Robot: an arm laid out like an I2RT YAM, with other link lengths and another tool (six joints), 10 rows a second.
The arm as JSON. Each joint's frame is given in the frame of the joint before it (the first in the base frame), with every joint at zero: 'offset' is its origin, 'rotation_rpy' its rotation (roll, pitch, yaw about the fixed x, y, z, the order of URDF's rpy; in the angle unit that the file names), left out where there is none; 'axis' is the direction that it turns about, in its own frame. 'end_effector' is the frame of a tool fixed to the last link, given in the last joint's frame.
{
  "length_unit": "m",
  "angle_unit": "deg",
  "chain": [
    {
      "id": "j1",
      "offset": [
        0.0,
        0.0,
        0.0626
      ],
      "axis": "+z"
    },
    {
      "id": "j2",
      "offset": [
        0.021,
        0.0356,
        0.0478
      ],
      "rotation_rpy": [
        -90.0,
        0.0,
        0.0
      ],
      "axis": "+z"
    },
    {
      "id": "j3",
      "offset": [
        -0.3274,
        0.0,
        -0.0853
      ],
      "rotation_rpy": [
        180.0,
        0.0,
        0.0
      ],
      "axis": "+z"
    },
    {
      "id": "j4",
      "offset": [
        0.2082,
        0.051,
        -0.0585
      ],
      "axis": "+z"
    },
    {
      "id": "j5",
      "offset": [
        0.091,
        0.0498,
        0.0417
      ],
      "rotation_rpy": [
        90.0,
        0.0,
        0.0
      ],
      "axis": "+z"
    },
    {
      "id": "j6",
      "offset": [
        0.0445,
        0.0,
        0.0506
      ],
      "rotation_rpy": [
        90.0,
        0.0,
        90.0
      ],
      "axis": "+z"
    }
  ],
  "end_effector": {
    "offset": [
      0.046,
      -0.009,
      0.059
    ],
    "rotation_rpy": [
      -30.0,
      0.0,
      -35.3
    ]
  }
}
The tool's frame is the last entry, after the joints.
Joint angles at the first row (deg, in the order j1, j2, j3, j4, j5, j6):
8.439 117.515 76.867 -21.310 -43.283 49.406
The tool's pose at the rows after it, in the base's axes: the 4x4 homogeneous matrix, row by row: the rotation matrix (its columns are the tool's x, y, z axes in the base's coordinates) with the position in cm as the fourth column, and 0 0 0 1 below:
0.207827, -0.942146, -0.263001, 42.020; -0.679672, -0.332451, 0.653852, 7.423; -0.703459, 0.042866, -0.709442, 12.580; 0, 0, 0, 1
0.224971, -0.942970, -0.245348, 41.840; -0.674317, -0.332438, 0.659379, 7.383; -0.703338, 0.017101, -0.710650, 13.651; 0, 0, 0, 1
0.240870, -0.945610, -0.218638, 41.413; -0.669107, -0.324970, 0.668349, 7.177; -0.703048, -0.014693, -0.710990, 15.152; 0, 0, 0, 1
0.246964, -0.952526, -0.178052, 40.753; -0.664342, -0.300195, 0.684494, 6.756; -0.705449, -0.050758, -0.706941, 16.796; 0, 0, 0, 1
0.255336, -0.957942, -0.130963, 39.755; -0.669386, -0.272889, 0.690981, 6.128; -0.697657, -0.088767, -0.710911, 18.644; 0, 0, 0, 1
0.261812, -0.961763, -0.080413, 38.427; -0.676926, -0.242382, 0.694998, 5.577; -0.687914, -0.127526, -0.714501, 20.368; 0, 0, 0, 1
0.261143, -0.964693, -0.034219, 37.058; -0.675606, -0.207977, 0.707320, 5.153; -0.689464, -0.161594, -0.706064, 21.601; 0, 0, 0, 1
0.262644, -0.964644, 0.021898, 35.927; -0.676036, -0.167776, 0.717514, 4.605; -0.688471, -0.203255, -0.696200, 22.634; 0, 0, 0, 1
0.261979, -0.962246, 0.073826, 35.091; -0.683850, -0.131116, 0.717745, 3.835; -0.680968, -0.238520, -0.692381, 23.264; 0, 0, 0, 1
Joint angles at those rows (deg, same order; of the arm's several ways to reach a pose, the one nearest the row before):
8.437 116.793 76.822 -21.326 -43.539 49.482
8.361 115.105 76.478 -21.153 -43.770 49.564
8.103 112.516 75.709 -20.859 -43.942 50.028
7.572 109.196 73.961 -19.358 -43.945 51.592
6.991 105.151 72.080 -18.561 -43.228 52.650
6.625 100.647 69.509 -17.311 -42.129 53.970
6.246 96.513 66.292 -14.925 -41.532 56.054
5.657 92.708 62.994 -11.698 -40.725 58.100
4.739 89.838 60.320 -9.164 -39.774 59.110

